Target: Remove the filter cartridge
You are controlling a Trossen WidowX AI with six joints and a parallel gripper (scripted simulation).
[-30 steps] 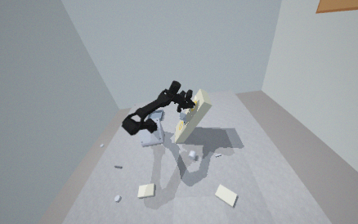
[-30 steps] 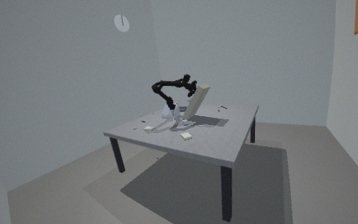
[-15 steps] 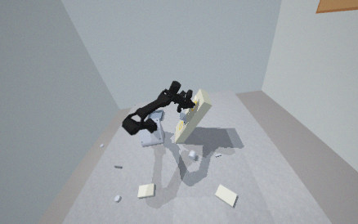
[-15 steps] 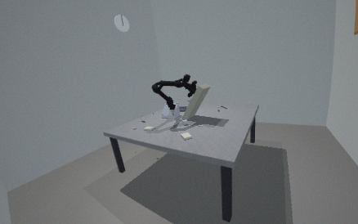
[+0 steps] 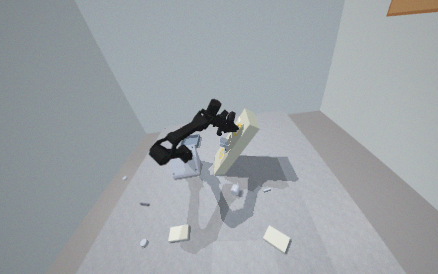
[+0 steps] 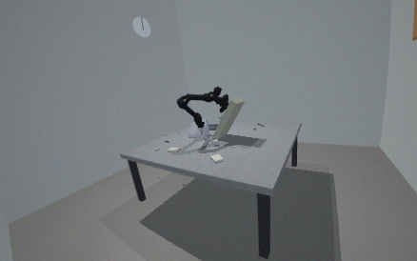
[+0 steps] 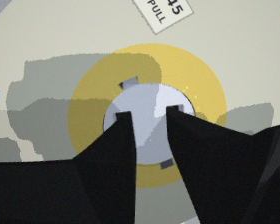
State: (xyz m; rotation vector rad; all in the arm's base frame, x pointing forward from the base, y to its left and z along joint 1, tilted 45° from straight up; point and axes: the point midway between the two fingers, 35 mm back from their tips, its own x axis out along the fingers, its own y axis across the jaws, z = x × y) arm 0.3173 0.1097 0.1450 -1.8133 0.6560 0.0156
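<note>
The round filter cartridge lies 10 mm ahead of my gripper tip and 10 mm below it. Round my gripper tip: cream service panel: 40 mm behind, 80 mm below; then grey tray: 400 mm behind, 310 mm to the left, 250 mm below.
</note>
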